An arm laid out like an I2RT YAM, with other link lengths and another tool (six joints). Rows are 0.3 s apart.
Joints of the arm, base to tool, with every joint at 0 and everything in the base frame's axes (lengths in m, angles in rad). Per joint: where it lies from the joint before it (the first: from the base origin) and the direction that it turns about. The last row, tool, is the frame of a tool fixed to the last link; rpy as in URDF.
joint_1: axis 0 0 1 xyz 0 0 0.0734
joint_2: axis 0 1 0 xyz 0.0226 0.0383 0.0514
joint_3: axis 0 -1 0 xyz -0.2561 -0.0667 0
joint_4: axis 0 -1 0 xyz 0.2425 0.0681 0.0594
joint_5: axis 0 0 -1 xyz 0.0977 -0.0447 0.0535
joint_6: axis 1 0 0 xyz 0.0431 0 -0.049
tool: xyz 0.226 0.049 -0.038 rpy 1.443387 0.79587 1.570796
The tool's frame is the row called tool.
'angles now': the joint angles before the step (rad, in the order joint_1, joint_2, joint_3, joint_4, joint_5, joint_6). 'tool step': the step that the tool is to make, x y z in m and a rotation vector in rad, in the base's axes. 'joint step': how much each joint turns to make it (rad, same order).
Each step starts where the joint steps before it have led.
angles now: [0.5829, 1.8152, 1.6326, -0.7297, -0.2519, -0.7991]
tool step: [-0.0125, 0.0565, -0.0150, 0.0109, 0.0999, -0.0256]
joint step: [0.0941, 0.1751, 0.1944, -0.0598, 0.0169, 0.1405]
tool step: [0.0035, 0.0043, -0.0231, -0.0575, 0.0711, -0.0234]
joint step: [0.0072, 0.1510, 0.1848, -0.1193, 0.0166, 0.0264]
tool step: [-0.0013, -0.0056, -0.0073, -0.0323, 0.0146, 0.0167]
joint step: [-0.0016, 0.0390, 0.0540, -0.0520, 0.0048, -0.0243]
